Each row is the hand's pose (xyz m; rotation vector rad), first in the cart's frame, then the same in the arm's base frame.
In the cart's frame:
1: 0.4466 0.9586 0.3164 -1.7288 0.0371 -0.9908
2: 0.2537 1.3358 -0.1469 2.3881 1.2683 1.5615
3: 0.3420 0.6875 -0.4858 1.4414 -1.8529 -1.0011
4: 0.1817 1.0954 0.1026 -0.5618 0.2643 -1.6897
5: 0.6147 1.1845 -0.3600 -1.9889 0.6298 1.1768
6: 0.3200 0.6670 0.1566 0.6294 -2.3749 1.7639
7: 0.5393 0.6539 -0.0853 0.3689 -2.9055 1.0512
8: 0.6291 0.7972 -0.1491 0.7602 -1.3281 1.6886
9: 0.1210 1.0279 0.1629 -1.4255 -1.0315 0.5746
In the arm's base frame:
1: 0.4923 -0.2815 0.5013 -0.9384 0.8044 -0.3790
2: 0.2574 0.2605 0.7140 -1.9097 -0.1707 -1.0603
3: 0.0175 0.2367 0.0177 1.3987 -0.9735 -2.3175
4: 0.2186 -0.0845 0.6459 -0.1652 1.4456 -1.1930
5: 0.4496 0.4344 0.3514 -0.7809 0.1998 1.5531
6: 0.2355 -0.3185 0.2579 0.9226 -2.6749 0.1193
7: 0.3326 -0.0786 0.0585 0.4543 -2.6510 -0.5981
8: 0.4292 0.0648 0.1113 1.5822 -1.7685 0.5452
9: 0.1684 -0.1812 0.6407 -0.3379 -0.6746 0.2426

